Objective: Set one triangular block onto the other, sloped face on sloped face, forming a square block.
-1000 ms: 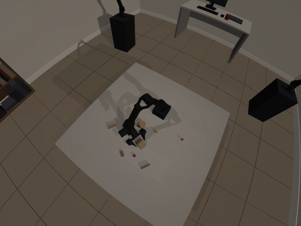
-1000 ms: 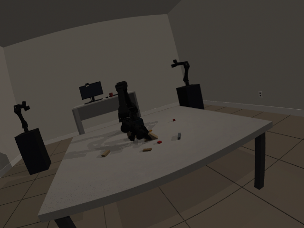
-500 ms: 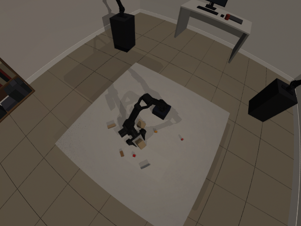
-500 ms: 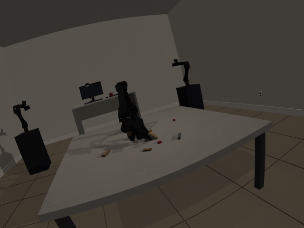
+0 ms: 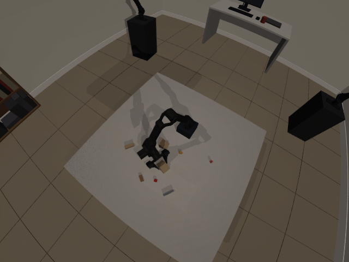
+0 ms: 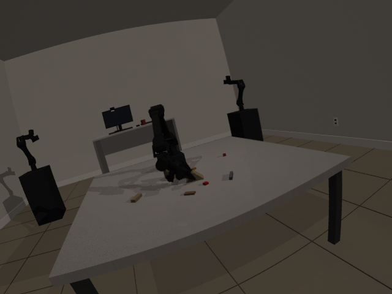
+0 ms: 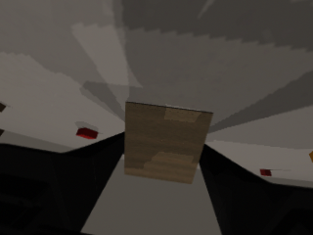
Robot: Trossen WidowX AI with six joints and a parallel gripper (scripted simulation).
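The orange cube lies 170 mm behind my gripper tip, 70 mm to the left of it and 10 mm below it. Also, from my gripper tip: grey bar 150 mm ahead, 130 mm to the left; then red cube 210 mm behind, 310 mm to the left.
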